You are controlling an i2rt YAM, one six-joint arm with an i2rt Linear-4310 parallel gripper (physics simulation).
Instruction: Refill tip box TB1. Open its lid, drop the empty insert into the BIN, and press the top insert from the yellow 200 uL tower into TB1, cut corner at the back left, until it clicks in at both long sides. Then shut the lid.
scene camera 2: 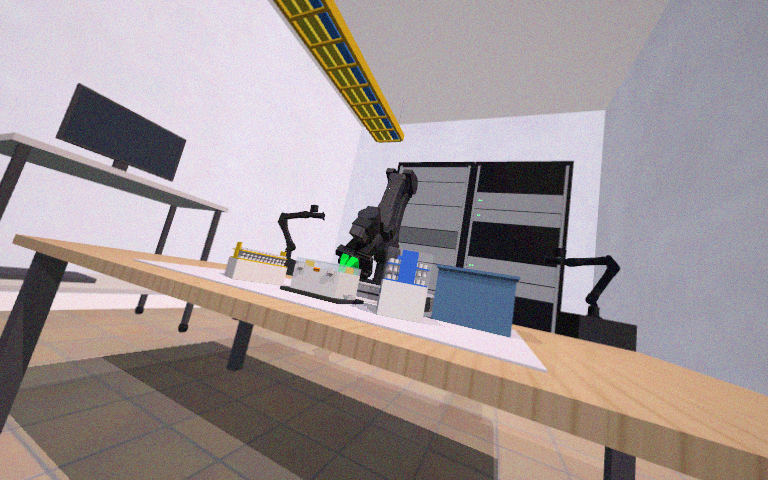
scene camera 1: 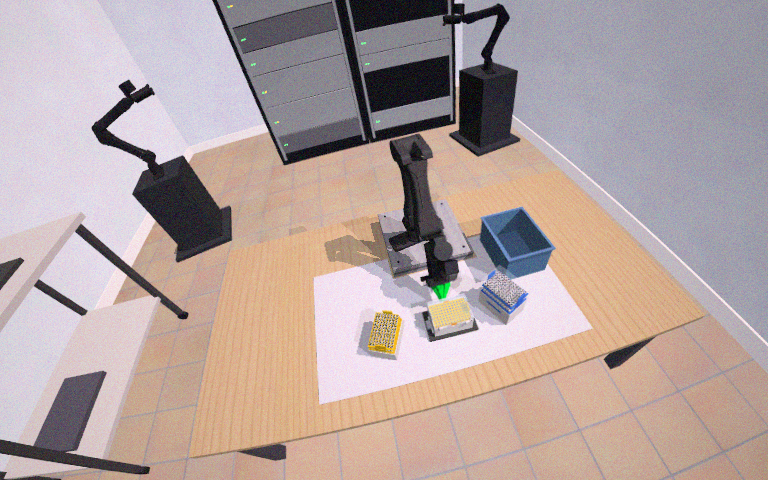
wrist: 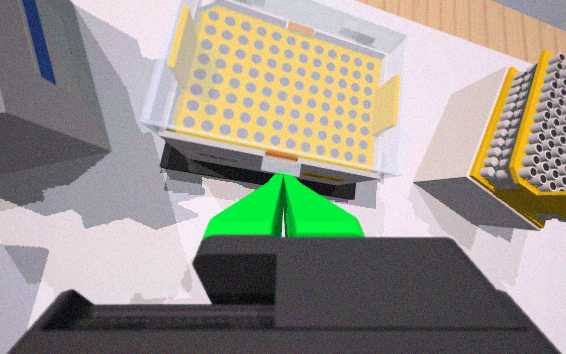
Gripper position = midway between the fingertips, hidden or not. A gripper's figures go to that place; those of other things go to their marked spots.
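A 200 uL tower [scene camera 2: 237,268] stands 69 cm from the lens; my gripper [scene camera 2: 334,283] is 66 cm from the lens.
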